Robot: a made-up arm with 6 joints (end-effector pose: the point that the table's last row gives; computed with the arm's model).
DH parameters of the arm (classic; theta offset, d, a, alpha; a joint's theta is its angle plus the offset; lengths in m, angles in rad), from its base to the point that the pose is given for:
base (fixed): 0 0.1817 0 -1.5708
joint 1: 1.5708 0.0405 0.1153 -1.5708
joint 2: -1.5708 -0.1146 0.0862 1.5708
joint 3: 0 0.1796 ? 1.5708
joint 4: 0 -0.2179 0.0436 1.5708
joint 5: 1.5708 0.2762 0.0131 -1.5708
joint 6: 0 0.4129 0.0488 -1.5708
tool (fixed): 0 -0.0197 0 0
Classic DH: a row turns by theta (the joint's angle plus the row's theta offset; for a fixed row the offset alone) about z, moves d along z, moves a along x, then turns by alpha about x.
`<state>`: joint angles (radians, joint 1 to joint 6).
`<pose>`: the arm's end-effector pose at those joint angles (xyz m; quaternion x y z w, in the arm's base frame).
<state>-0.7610 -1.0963 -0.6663 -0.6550 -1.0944 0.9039</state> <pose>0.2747 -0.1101 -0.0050 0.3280 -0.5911 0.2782 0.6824</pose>
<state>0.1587 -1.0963 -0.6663 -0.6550 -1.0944 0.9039</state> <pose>0.0180 -0.1101 -0.1500 0.4174 -0.2268 0.1037 0.8738</pose>
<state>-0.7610 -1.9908 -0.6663 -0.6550 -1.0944 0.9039</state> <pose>0.3017 0.1095 -0.0333 0.6857 -0.5222 0.2692 0.4296</pose>
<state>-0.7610 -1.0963 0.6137 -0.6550 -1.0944 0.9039</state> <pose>0.4112 -0.0183 0.3716 0.1037 -0.7194 0.6434 0.2401</pose>
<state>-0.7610 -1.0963 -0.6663 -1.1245 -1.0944 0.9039</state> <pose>0.2390 -0.2290 -0.0028 0.1669 -0.4797 0.3566 0.7842</pose>
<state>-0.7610 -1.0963 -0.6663 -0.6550 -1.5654 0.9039</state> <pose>0.3249 0.0446 0.1020 0.3587 -0.5711 0.4774 0.5633</pose>
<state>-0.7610 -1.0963 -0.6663 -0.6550 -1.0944 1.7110</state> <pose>0.2488 -0.1421 -0.0023 0.4109 -0.8116 0.1270 0.3955</pose>
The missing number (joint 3, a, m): -0.0692
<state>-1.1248 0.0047 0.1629 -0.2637 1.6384 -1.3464</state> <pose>0.0306 -0.0653 -0.3789 0.6020 -0.0229 -0.2980 0.7404</pose>
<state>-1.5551 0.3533 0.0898 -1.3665 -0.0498 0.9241</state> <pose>-0.4497 -0.0837 0.1995 -0.7372 -0.6163 -0.1823 0.2088</pose>
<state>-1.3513 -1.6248 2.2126 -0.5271 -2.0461 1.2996</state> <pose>-0.0522 0.1918 0.1921 0.5639 -0.0106 -0.5330 0.6307</pose>
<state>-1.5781 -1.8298 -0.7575 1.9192 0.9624 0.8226</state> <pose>-0.4812 -0.1576 0.0867 0.8110 0.5322 0.1079 0.2178</pose>
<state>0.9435 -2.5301 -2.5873 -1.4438 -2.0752 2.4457</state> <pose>-0.0206 -0.1059 0.3560 0.2939 0.3851 -0.8725 0.0643</pose>
